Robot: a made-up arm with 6 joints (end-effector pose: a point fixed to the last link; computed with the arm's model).
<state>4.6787 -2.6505 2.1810 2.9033 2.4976 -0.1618</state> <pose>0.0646 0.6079 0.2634 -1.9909 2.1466 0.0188</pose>
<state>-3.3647 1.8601 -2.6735 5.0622 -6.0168 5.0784</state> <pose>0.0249 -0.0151 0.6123 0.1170 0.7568 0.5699</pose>
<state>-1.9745 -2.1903 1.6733 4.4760 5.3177 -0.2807</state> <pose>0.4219 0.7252 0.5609 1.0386 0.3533 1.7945</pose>
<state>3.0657 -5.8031 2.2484 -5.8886 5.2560 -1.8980</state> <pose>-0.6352 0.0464 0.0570 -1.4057 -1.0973 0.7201</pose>
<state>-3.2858 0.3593 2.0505 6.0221 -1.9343 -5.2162</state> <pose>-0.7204 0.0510 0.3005 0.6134 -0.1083 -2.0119</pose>
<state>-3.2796 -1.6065 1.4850 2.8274 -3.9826 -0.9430</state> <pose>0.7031 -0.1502 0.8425 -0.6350 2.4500 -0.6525</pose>
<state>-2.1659 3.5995 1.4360 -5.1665 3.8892 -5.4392</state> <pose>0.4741 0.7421 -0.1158 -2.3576 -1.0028 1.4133</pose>
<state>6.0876 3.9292 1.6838 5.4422 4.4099 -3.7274</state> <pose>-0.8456 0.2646 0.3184 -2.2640 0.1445 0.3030</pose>
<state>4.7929 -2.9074 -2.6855 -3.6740 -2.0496 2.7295</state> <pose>0.0192 -0.3495 0.1367 -1.9045 -2.2058 0.8366</pose>
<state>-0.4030 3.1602 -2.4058 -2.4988 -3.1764 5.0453</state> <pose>0.3954 -0.1365 0.1026 -1.7697 -1.6257 0.4351</pose>
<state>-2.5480 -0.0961 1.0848 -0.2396 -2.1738 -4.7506</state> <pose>-0.3556 -0.2990 1.2165 -0.9734 0.7900 -0.8825</pose>
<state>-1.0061 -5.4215 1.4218 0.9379 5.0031 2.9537</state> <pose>0.5200 -0.8916 0.1451 0.5227 -1.3825 1.4245</pose>
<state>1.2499 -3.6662 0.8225 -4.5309 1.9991 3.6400</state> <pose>-0.0737 0.1324 -0.9335 1.2882 -1.1236 -2.4493</pose>
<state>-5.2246 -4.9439 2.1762 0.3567 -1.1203 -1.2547</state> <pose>0.1705 0.3098 -0.3816 -2.0420 1.2667 -0.4027</pose>
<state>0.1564 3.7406 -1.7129 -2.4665 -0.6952 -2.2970</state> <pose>0.3467 0.1228 -0.6435 1.5377 2.4400 0.9839</pose>
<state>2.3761 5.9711 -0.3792 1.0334 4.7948 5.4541</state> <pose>0.5172 -0.4340 1.2942 -2.3560 -0.6662 -1.8703</pose>
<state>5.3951 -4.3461 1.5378 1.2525 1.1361 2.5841</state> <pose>0.2518 -0.1374 -0.6927 -1.2032 1.5059 0.6105</pose>
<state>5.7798 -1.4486 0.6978 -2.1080 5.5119 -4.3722</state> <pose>-0.9051 0.5956 0.8815 -0.6811 -0.2390 -0.9132</pose>
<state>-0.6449 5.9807 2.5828 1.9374 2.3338 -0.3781</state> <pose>0.3278 -0.1315 0.3576 0.1021 1.2591 2.7191</pose>
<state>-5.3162 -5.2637 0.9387 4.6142 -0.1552 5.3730</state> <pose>0.6641 1.0424 0.2136 -2.0142 -0.5229 -0.8805</pose>
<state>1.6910 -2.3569 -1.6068 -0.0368 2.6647 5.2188</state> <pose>-0.0336 0.0291 -0.6525 1.2946 -0.2602 0.5736</pose>
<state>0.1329 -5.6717 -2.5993 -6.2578 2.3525 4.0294</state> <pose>-0.2956 -0.0062 0.4821 -0.4217 0.1396 -2.1074</pose>
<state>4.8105 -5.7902 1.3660 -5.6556 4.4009 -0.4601</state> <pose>0.0747 -0.9501 0.5947 0.6201 -0.3749 -2.0489</pose>
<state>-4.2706 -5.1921 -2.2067 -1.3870 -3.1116 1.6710</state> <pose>-0.0077 -0.0634 0.7589 -1.0368 -1.8383 -0.7202</pose>
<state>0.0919 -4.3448 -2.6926 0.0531 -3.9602 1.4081</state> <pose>0.1311 0.0471 0.5345 0.9863 1.3800 1.1593</pose>
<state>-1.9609 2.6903 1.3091 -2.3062 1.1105 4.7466</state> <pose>0.0830 0.2759 -0.8349 2.5499 -1.2473 -1.0723</pose>
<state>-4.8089 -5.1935 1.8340 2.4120 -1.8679 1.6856</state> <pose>0.0831 0.5911 -0.2043 1.4558 0.2508 0.7050</pose>
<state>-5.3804 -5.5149 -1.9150 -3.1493 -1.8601 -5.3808</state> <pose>-0.1453 -0.1345 0.9944 -0.7673 0.0083 -1.2763</pose>
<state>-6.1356 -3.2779 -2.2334 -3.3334 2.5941 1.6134</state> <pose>0.4808 0.1122 0.1399 1.2725 -1.4582 -0.9287</pose>
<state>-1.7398 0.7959 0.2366 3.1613 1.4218 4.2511</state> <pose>-0.1377 -0.9832 1.0709 -0.3886 -0.0764 -0.6155</pose>
